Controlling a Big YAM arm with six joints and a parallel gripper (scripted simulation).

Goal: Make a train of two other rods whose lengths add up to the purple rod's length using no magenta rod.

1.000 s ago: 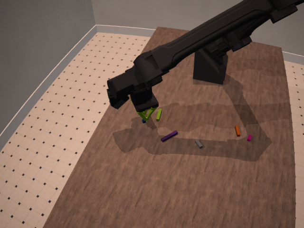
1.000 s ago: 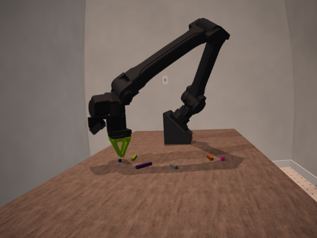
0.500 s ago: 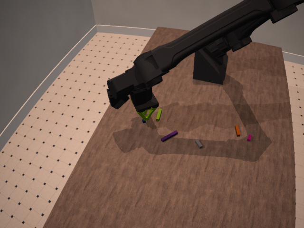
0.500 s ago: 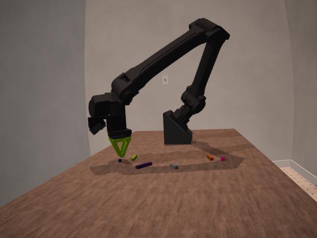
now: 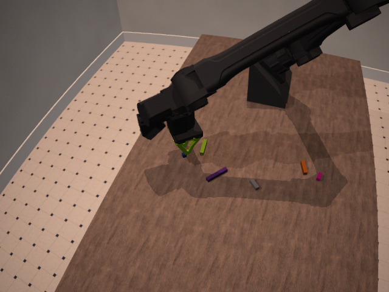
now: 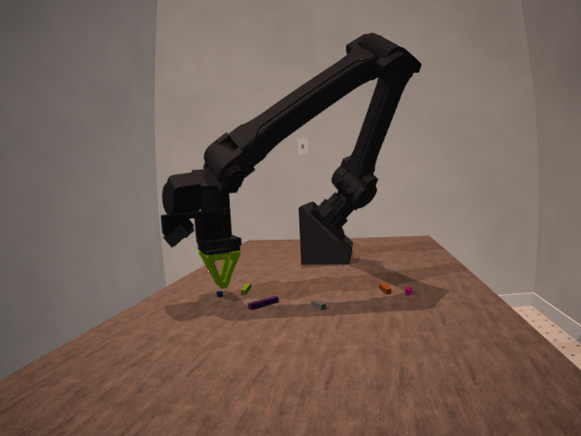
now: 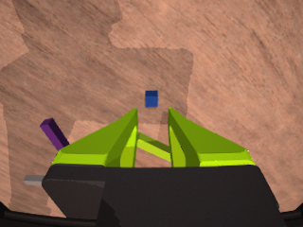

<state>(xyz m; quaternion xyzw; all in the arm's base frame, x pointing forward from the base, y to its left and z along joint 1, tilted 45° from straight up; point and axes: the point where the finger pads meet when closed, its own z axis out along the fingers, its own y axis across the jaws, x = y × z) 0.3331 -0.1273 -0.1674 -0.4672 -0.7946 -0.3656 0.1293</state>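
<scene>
Now: the blue rod 2 cm below my hand. From my hand the other things lie so: grey rod: 7 cm ahead, 19 cm to the left, 2 cm below; then purple rod: 6 cm ahead, 9 cm to the left, 2 cm below; then lime rod: 3 cm behind, 4 cm to the left, 2 cm below.
</scene>
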